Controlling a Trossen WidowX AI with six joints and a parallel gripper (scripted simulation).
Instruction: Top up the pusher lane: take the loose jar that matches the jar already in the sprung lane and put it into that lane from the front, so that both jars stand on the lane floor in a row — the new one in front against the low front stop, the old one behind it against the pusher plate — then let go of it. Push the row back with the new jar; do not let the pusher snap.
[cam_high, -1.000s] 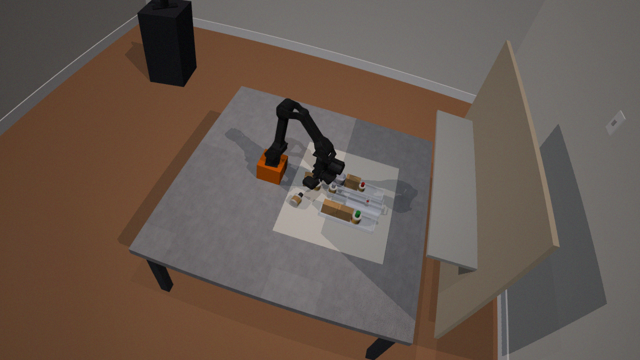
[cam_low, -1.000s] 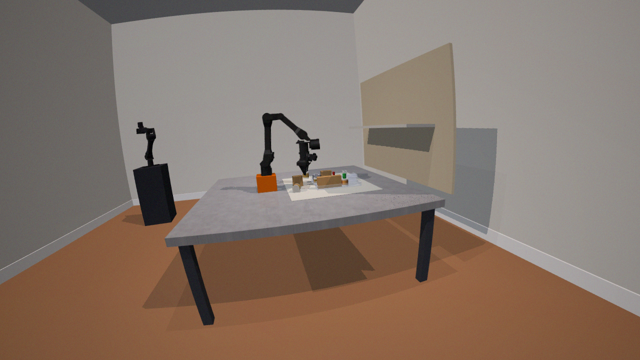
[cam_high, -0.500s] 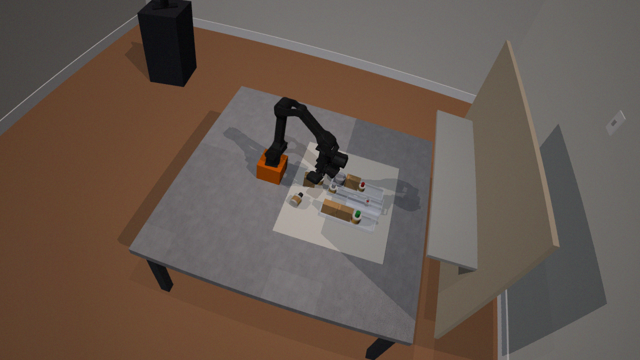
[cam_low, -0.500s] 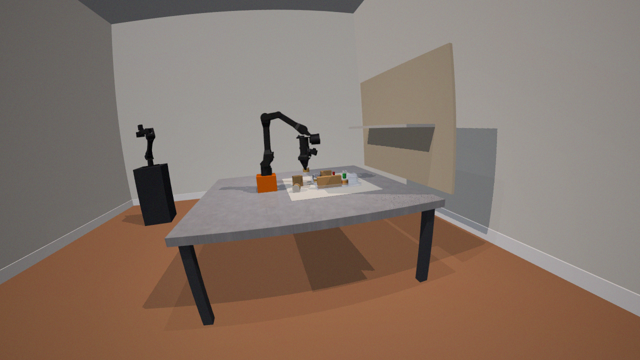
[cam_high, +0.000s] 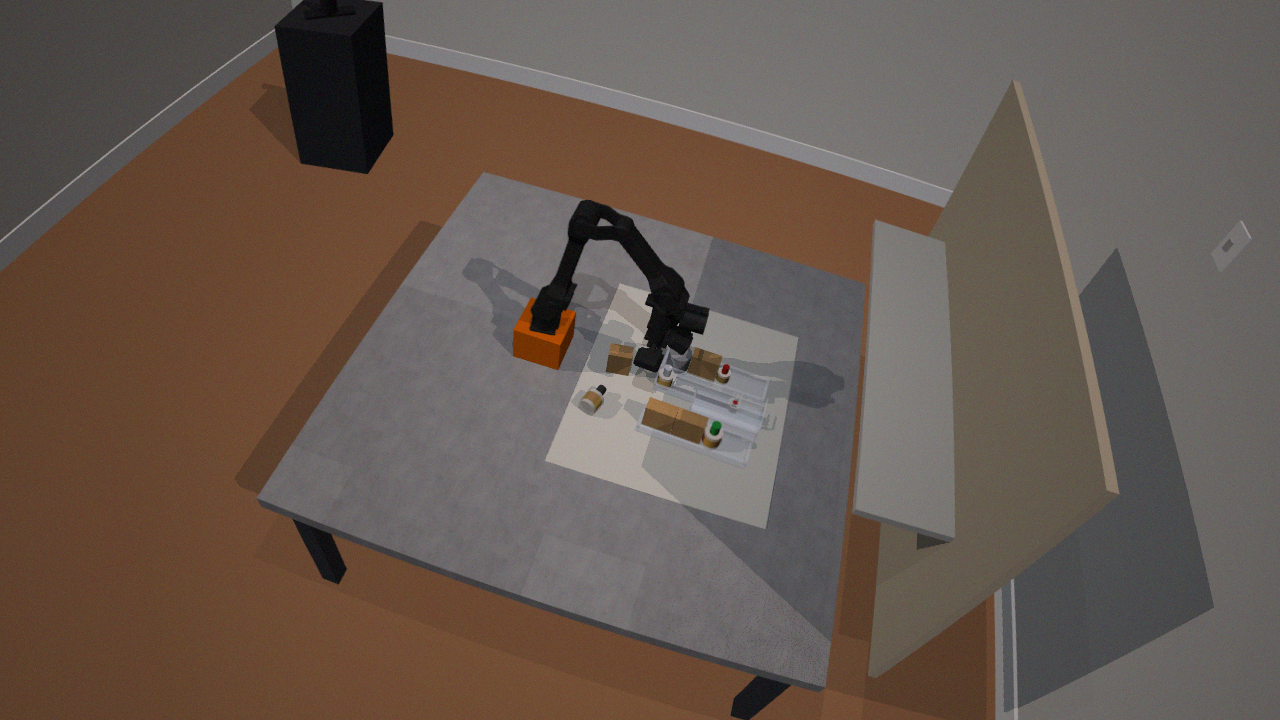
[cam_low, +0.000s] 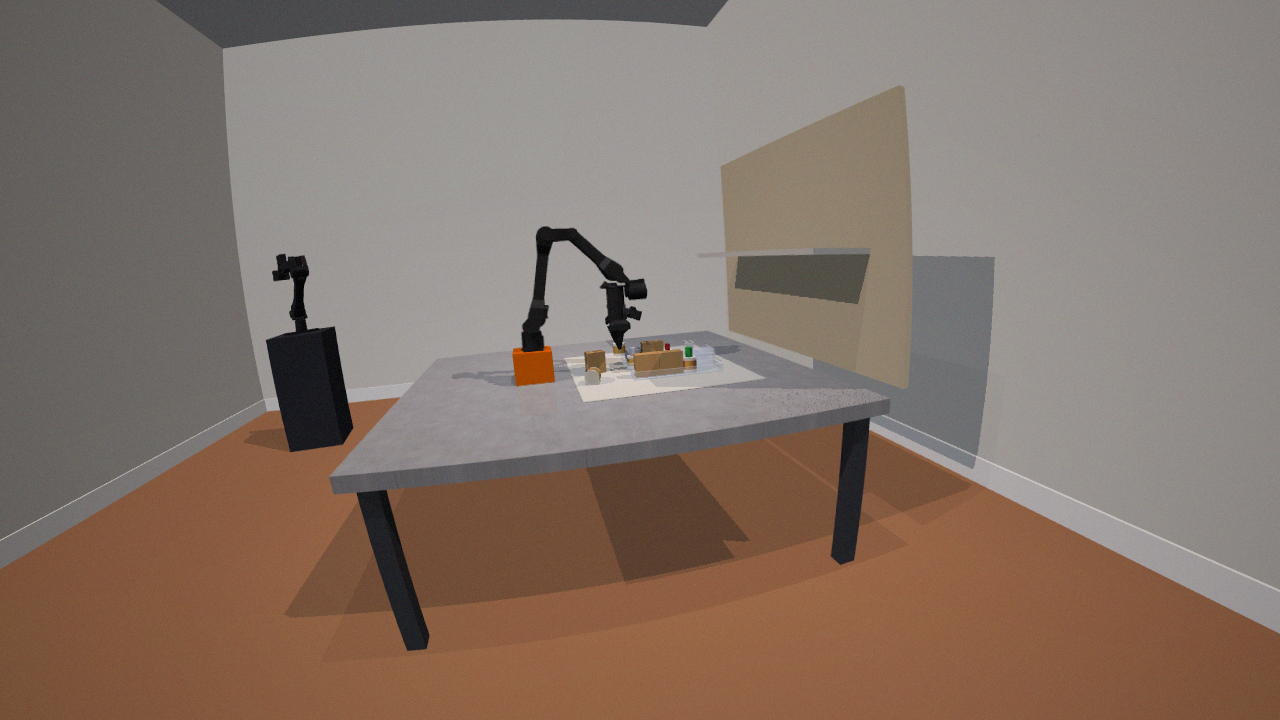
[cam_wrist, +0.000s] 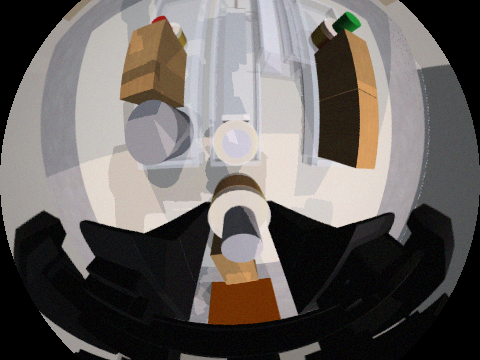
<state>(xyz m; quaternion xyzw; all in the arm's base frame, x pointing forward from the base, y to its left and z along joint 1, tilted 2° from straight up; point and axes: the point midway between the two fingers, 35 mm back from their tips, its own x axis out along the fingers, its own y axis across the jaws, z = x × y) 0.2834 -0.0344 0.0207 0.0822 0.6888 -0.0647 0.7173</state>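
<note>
My gripper tip is now 80 mm past the brown box, 40 mm above it and 20 mm to the right of it. Round my gripper tip: clear lane rack 190 mm ahead, 60 mm to the right, 60 mm below; wall shelf 550 mm ahead, 290 mm above, 90 mm to the right.
</note>
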